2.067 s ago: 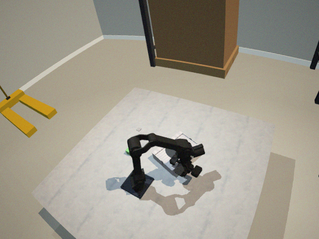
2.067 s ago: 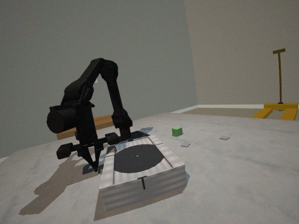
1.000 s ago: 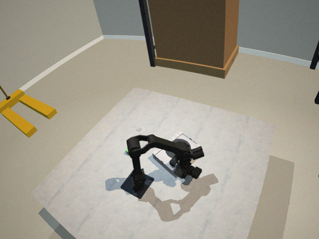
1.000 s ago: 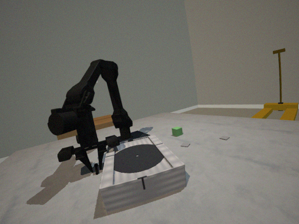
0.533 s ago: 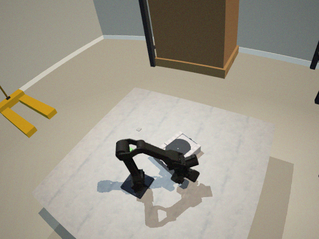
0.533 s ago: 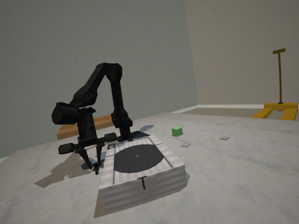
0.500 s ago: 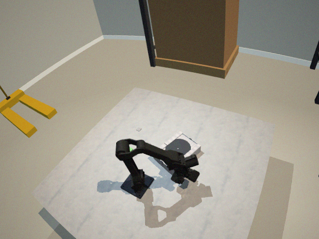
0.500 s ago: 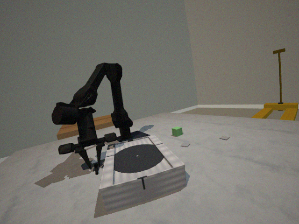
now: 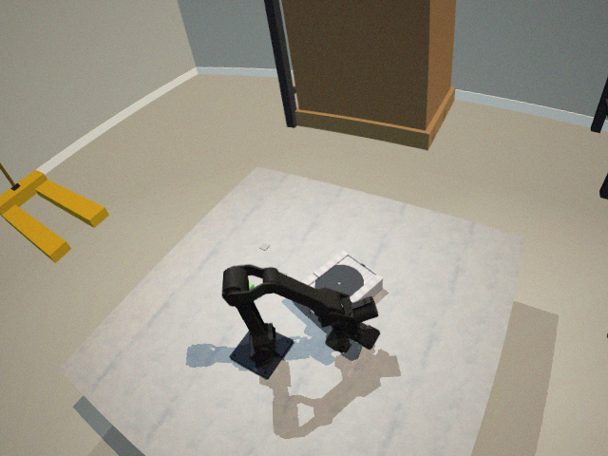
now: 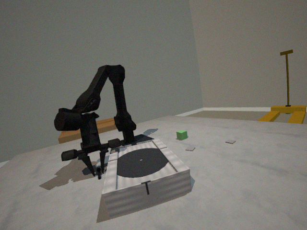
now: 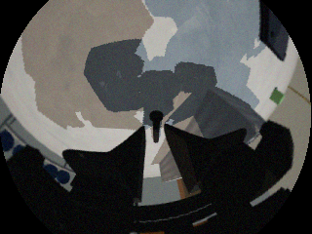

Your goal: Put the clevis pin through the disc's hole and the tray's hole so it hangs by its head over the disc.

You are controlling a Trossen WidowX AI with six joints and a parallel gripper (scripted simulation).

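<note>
Right now the clevis pin is right at my gripper tip. Also, from my gripper tip: wide dark disc 100 mm ahead, 130 mm to the left, 50 mm above; then small green cube 80 mm behind, 400 mm to the left, 20 mm above; then rimmed steel tray 90 mm ahead, 130 mm to the left, 40 mm above.
</note>
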